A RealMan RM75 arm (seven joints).
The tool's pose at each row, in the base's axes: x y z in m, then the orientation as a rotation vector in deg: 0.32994, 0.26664, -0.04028, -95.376, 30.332, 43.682; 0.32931, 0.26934, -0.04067, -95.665, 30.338, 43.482; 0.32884, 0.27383, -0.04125, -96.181, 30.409, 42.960; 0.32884, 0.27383, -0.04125, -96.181, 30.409, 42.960; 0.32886, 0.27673, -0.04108, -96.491, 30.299, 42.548; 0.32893, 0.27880, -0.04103, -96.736, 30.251, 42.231; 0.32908, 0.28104, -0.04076, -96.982, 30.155, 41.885; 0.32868, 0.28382, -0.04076, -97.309, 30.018, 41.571; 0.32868, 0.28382, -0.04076, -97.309, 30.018, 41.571
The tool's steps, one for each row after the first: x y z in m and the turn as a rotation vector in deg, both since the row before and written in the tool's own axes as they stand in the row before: 0.00000, 0.00009, 0.00280, -0.180, 0.230, -0.116; 0.00033, -0.00031, 0.00453, -0.252, 0.534, -0.261; 0.00000, 0.00000, 0.00000, 0.000, 0.000, 0.000; 0.00002, -0.00081, 0.00279, -0.139, 0.294, -0.314; 0.00010, -0.00057, 0.00199, -0.108, 0.249, -0.217; 0.00000, -0.00082, 0.00211, -0.106, 0.240, -0.265; -0.00019, -0.00039, 0.00278, -0.196, 0.232, -0.275; 0.00000, 0.00000, 0.00000, 0.000, 0.000, 0.000
